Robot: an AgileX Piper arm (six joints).
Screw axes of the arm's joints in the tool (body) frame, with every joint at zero. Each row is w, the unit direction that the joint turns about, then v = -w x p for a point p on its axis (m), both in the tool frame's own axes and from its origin. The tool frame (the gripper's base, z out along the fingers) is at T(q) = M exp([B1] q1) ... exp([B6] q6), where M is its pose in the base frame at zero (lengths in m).
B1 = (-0.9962, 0, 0.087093, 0, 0.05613, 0)
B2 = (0, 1, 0, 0.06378, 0, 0.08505)
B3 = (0, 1, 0, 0.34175, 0, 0.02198)
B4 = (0, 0, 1, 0, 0, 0)
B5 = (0, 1, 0, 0.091, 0, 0)
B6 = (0, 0, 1, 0, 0, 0)
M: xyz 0.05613 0 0.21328 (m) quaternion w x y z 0.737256 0 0.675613 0
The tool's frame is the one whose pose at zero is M.
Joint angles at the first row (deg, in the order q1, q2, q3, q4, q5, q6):
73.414 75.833 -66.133 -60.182 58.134 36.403
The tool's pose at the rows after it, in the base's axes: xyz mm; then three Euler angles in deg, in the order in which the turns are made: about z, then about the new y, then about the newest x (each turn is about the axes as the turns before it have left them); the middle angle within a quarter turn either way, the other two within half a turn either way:
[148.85, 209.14, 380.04, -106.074, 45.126, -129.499]
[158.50, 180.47, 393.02, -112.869, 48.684, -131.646]
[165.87, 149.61, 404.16, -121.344, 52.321, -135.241]
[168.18, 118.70, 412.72, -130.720, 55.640, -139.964]
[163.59, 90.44, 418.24, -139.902, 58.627, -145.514]
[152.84, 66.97, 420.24, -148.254, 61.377, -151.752]
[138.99, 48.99, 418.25, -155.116, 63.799, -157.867]
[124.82, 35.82, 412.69, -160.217, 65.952, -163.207]
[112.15, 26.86, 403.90, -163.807, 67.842, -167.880]
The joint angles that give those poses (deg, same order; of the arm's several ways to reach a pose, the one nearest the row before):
69.688 72.229 -66.132 -59.195 58.998 36.404
64.650 68.634 -66.133 -57.523 59.244 36.402
58.739 65.049 -66.110 -55.154 59.200 36.404
52.705 61.379 -65.784 -52.425 59.074 36.377
47.421 57.370 -64.850 -49.605 58.778 36.366
43.423 52.945 -63.158 -46.872 58.158 36.488
40.783 48.339 -60.707 -44.610 57.156 36.763
39.322 43.798 -57.662 -43.059 55.797 37.217
38.757 39.519 -54.158 -42.000 54.000 37.801

